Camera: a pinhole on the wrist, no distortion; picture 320 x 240 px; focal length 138.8 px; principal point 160.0 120.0 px. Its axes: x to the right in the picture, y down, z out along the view. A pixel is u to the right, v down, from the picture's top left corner.
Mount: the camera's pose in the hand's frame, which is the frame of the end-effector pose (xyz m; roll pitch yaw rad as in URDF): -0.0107 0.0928 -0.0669 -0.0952 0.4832 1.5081
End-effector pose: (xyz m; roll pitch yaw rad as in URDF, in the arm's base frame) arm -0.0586 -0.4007 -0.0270 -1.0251 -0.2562 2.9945
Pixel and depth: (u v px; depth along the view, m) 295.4 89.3 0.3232
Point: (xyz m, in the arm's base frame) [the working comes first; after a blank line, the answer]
In the camera's frame: 0.3153 -0.0715 0.3232

-0.2638 -0.7108 -0.4047
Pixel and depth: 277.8 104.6 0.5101
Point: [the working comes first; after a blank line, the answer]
In the camera's frame: 0.4329 -0.0566 0.5101

-0.2992 -0.9001 -0.5137
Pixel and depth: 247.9 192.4 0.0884
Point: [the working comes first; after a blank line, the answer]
In the camera's frame: 0.0560 0.0461 0.0884

-0.0554 -0.4816 -0.2040
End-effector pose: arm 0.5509 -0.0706 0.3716 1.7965 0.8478 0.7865
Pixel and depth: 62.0 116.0 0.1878
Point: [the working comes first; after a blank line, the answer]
In the camera's frame: -0.1326 -0.0054 0.1878

0.6737 -0.1893 0.4074
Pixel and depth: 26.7 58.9 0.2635
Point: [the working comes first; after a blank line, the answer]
In the camera's frame: -0.2531 -0.1160 0.2635

0.7459 -0.2760 0.2669
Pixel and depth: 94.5 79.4 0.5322
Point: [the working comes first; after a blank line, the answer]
In the camera's frame: -0.2511 -0.1557 0.5322

0.9783 -0.4134 0.2966
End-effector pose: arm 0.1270 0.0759 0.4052 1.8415 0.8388 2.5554
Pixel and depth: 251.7 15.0 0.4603
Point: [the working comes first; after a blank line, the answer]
In the camera's frame: 0.3041 -0.3482 0.4603

-0.1504 0.7056 0.4919
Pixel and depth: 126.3 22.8 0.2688
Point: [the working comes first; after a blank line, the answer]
In the camera's frame: -0.0653 -0.1882 0.2688

0.1208 0.3806 0.3522
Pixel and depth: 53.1 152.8 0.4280
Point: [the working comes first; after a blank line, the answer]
In the camera's frame: -0.3296 0.1011 0.4280

0.5313 0.3348 0.4436
